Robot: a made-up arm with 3 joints. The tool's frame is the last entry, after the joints.
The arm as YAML. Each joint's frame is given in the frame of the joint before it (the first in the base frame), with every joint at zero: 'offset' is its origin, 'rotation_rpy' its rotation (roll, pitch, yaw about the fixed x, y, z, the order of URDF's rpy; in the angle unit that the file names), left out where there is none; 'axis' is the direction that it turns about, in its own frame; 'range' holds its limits. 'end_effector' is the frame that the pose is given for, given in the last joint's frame.
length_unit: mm
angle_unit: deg
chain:
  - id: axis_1
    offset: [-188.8, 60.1, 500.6]
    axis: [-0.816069, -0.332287, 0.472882]
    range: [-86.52, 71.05]
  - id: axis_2
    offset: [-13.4, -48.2, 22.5]
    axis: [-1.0, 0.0, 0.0]
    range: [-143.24, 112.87]
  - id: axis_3
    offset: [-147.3, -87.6, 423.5]
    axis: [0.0, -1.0, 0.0]
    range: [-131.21, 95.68]
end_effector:
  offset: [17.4, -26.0, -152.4]
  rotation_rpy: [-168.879, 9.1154, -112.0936]
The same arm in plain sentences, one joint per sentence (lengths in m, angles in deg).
The arm has three revolute joints in a row. What follows holds with every joint at zero, and every direction is one of the base frame's.
The first joint sits 0.1888 m along -x and 0.0601 m along +y and 0.5006 m along +z from the base frame's origin and rotates about the direction (-0.816069, -0.332287, 0.472882), from -86.52 to 71.05 deg.
The second joint sits 0.0134 m along -x and 0.0482 m along -y and 0.0225 m along +z from the first joint and rotates about -x, from -143.24 to 112.87 deg.
The third joint sits 0.1473 m along -x and 0.0876 m along -y and 0.4235 m along +z from the second joint and rotates about -y, from -131.21 to 95.68 deg.
The tool frame, which is the frame that the pose is given for, sits 0.0174 m along +x and 0.0260 m along -y and 0.1524 m along -z from the third joint; its axes are the base frame's turned by roll -168.88, pitch 9.12 and yaw -112.09 deg (as in URDF: about the fixed x, then y, then z).

